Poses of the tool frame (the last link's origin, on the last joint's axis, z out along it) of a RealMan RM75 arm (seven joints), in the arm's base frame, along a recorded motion.
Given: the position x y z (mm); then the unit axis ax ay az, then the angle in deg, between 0 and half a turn.
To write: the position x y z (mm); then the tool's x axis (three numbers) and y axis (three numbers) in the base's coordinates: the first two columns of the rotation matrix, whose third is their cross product. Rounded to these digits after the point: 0 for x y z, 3 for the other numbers.
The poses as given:
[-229, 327, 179, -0.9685, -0.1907, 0.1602, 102.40]
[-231, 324, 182, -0.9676, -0.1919, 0.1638, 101.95]
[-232, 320, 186, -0.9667, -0.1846, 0.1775, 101.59]
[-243, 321, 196, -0.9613, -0.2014, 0.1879, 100.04]
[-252, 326, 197, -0.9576, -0.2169, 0.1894, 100.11]
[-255, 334, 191, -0.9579, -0.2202, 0.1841, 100.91]
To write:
[-229, 327, 179, 0.925, 0.381, -0.002, 0.068, -0.171, -0.983]
[-231, 324, 182, 0.923, 0.384, -0.004, 0.064, -0.163, -0.985]
[-232, 320, 186, 0.921, 0.388, -0.025, 0.040, -0.160, -0.986]
[-243, 321, 196, 0.911, 0.412, -0.014, 0.042, -0.127, -0.991]
[-252, 326, 197, 0.903, 0.431, 0.000, 0.058, -0.120, -0.991]
[-255, 334, 191, 0.902, 0.432, 0.006, 0.070, -0.132, -0.989]

